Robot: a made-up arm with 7 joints. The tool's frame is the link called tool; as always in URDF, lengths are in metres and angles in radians. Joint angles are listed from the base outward. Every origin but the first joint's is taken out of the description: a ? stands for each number. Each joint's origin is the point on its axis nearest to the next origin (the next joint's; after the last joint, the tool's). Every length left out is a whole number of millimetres.
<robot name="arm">
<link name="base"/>
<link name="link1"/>
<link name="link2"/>
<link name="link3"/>
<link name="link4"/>
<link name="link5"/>
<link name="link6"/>
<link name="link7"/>
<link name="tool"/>
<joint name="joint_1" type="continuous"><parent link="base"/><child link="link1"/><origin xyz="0.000 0.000 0.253"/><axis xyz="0 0 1"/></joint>
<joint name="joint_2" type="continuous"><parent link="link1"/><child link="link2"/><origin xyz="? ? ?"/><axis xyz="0 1 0"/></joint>
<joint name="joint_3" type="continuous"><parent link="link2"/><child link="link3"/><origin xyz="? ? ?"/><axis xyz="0 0 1"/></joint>
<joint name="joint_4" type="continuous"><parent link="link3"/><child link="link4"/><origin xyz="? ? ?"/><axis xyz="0 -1 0"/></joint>
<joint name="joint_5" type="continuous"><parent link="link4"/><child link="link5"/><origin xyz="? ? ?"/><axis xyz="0 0 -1"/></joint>
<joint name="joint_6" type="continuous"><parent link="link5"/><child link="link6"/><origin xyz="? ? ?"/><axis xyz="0 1 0"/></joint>
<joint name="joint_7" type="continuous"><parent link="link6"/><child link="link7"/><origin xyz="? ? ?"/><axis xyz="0 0 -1"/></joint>
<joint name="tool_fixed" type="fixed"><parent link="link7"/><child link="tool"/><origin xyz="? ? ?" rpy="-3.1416 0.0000 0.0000"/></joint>
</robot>
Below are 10 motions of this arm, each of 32 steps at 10 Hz.
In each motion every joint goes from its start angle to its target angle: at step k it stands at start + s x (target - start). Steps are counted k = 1, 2, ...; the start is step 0. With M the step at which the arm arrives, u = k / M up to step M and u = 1 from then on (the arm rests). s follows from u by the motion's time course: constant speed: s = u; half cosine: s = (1 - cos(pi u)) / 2; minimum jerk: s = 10 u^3 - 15 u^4 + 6 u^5.
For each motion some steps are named. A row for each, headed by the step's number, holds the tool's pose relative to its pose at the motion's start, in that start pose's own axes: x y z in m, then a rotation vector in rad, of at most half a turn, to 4 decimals.
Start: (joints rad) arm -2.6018 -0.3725 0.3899 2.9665 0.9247 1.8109 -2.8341
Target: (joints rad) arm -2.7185 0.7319 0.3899 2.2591 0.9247 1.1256 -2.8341
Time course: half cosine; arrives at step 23
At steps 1, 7, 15, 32:
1: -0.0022 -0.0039 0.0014 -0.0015 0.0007 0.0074
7: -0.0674 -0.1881 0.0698 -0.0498 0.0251 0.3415
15: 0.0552 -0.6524 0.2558 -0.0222 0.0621 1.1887
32: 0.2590 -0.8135 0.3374 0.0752 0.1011 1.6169

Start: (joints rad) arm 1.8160 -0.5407 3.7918 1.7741 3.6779 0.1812 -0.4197
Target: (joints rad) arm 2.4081 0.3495 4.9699 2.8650 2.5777 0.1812 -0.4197
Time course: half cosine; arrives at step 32
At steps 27, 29, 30, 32:
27: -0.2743 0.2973 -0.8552 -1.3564 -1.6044 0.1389
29: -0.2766 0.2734 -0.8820 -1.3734 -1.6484 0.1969
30: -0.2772 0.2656 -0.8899 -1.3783 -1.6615 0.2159
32: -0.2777 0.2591 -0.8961 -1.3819 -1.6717 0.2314

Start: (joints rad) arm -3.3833 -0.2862 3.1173 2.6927 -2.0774 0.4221 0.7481
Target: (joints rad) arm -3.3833 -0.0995 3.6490 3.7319 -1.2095 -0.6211 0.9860
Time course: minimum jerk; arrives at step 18
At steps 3, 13, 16, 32:
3: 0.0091 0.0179 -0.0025 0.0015 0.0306 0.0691
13: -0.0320 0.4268 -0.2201 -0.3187 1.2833 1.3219
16: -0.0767 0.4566 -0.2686 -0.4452 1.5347 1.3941
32: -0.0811 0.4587 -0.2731 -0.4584 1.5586 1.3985

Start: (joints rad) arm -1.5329 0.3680 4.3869 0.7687 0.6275 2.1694 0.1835
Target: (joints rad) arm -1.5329 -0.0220 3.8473 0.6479 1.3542 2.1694 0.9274
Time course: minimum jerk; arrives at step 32
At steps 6, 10, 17, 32:
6: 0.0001 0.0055 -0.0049 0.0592 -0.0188 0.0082
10: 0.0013 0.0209 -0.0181 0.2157 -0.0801 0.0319
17: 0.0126 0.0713 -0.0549 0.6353 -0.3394 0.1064
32: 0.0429 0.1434 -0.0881 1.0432 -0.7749 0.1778

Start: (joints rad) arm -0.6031 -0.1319 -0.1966 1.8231 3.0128 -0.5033 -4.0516
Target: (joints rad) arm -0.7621 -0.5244 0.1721 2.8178 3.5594 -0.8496 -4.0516
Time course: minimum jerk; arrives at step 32
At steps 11, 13, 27, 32:
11: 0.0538 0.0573 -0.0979 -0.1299 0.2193 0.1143
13: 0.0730 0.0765 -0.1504 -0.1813 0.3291 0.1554
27: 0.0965 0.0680 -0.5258 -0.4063 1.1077 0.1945
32: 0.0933 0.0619 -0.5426 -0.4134 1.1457 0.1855

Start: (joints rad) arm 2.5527 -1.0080 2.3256 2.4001 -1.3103 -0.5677 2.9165
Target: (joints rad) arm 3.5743 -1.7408 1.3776 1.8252 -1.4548 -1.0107 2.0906
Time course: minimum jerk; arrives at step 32
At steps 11, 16, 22, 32:
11: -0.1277 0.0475 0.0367 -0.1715 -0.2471 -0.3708
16: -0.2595 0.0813 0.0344 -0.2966 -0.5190 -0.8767
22: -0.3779 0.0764 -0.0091 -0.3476 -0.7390 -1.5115
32: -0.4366 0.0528 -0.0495 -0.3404 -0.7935 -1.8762

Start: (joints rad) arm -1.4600 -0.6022 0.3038 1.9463 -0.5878 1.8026 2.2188
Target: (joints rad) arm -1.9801 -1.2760 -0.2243 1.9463 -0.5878 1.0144 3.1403
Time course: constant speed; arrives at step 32
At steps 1, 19, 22, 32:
1: 0.0109 -0.0009 -0.0059 0.0324 -0.0021 0.0617
19: 0.1880 0.0767 -0.1498 0.7188 -0.1555 1.0497
22: 0.2094 0.1074 -0.1773 0.8522 -0.2095 1.1830
32: 0.2527 0.2416 -0.2623 1.3281 -0.4694 1.5271

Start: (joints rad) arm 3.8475 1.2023 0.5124 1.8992 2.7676 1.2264 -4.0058
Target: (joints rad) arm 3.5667 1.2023 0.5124 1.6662 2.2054 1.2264 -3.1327
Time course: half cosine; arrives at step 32
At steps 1, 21, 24, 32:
1: -0.0002 0.0002 -0.0002 0.0008 0.0003 0.0015
21: -0.0617 0.0551 -0.0685 0.2684 0.0134 0.4989
24: -0.0696 0.0634 -0.0812 0.3135 -0.0007 0.5842
32: -0.0785 0.0735 -0.0974 0.3692 -0.0245 0.6917

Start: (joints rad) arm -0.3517 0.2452 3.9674 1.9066 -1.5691 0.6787 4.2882
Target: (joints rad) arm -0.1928 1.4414 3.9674 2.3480 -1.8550 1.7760 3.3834
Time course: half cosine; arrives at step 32
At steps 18, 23, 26, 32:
18: -0.2163 -0.1154 -0.4686 0.8653 -0.4629 -0.1126
23: -0.1784 -0.1601 -0.6745 1.1210 -0.4785 0.0635
26: -0.1386 -0.1783 -0.7616 1.2006 -0.4620 0.1720
32: -0.0939 -0.1923 -0.8309 1.2468 -0.4393 0.2749

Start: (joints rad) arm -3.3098 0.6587 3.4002 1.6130 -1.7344 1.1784 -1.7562
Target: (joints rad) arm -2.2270 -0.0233 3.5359 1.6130 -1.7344 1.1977 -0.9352
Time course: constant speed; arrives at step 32
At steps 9, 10, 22, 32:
9: 0.0451 0.0870 -0.0435 -0.3168 0.2176 0.2289
10: 0.0489 0.0960 -0.0524 -0.3510 0.2438 0.2528
22: 0.0705 0.1667 -0.2109 -0.7439 0.5881 0.5044
32: 0.0576 0.1463 -0.3866 -1.0459 0.9111 0.6432

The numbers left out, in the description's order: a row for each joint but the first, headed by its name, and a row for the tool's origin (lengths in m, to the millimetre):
joint_2: 0.000 0.000 0.000
joint_3: 0.000 0.000 0.330
joint_4: 0.061 0.000 0.000
joint_5: 0.071 0.000 -0.315
joint_6: 0.000 0.000 0.000
joint_7: 0.051 0.000 -0.065
tool: 0.000 0.000 0.000

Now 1 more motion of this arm.
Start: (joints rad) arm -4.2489 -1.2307 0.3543 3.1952 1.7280 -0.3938 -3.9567
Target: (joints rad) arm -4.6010 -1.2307 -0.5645 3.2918 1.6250 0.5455 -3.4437
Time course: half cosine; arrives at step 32
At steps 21, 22, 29, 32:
21: 0.1995 0.1209 -0.0844 -0.6123 0.7349 -0.4908
22: 0.2130 0.1238 -0.0931 -0.6264 0.7867 -0.5263
29: 0.2764 0.1291 -0.1387 -0.6550 1.0335 -0.7104
32: 0.2831 0.1288 -0.1439 -0.6541 1.0595 -0.7317

